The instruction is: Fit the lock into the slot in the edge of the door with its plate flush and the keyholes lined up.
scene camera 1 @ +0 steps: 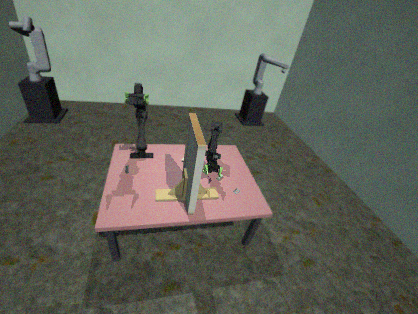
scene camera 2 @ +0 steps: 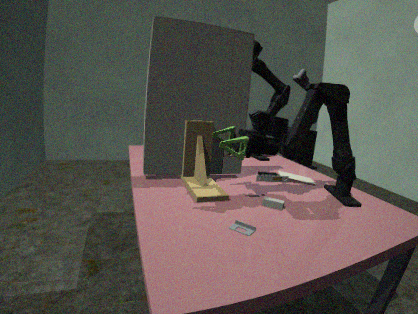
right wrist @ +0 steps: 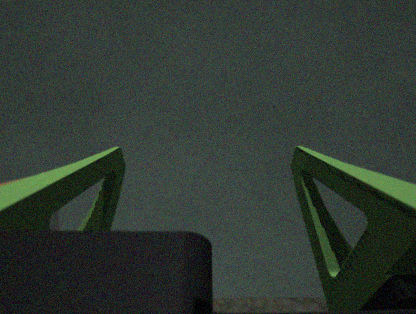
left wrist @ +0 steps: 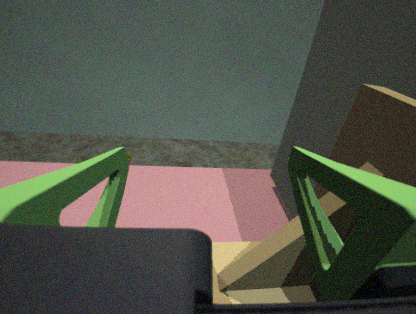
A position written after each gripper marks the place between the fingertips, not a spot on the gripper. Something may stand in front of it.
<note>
The left gripper (scene camera 2: 215, 139) is open, holding nothing. The right gripper (right wrist: 208, 156) is open and holds nothing. Also in view: a grey door (scene camera 1: 195, 148).
The left gripper shows as well in the left wrist view (left wrist: 208, 156).
</note>
